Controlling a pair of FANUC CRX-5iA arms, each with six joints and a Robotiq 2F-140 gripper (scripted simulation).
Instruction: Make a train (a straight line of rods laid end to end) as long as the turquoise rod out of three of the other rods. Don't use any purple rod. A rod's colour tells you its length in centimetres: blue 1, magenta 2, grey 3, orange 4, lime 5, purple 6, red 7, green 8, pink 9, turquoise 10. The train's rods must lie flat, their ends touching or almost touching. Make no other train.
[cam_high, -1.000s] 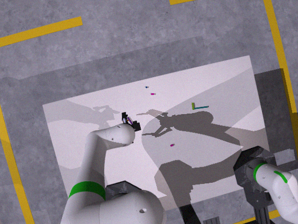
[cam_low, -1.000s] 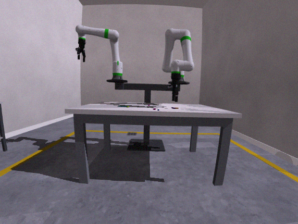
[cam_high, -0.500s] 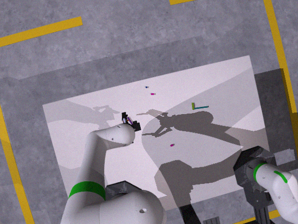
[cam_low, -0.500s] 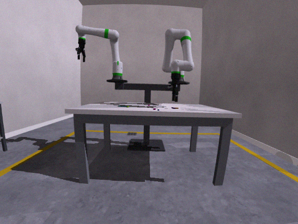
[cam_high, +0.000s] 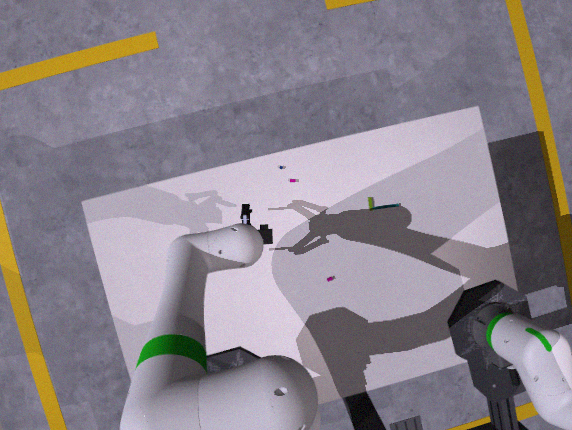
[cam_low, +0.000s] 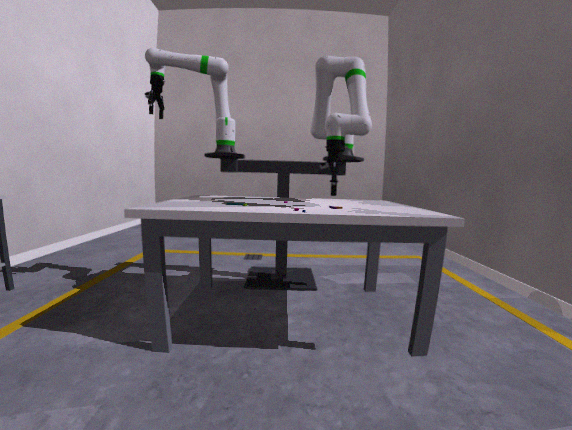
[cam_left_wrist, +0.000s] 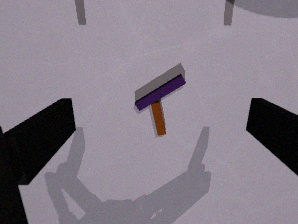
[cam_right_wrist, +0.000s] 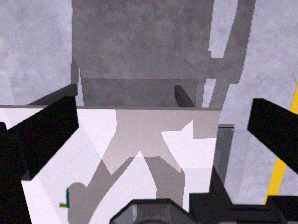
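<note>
Now: left hand 7 cm above the purple rod. From my left hand the other things lie so: lime rod (46 cm to the right, 7 cm below); then orange rod (3 cm to the left, 7 cm below); then blue rod (20 cm ahead, 17 cm to the right, 7 cm below).
</note>
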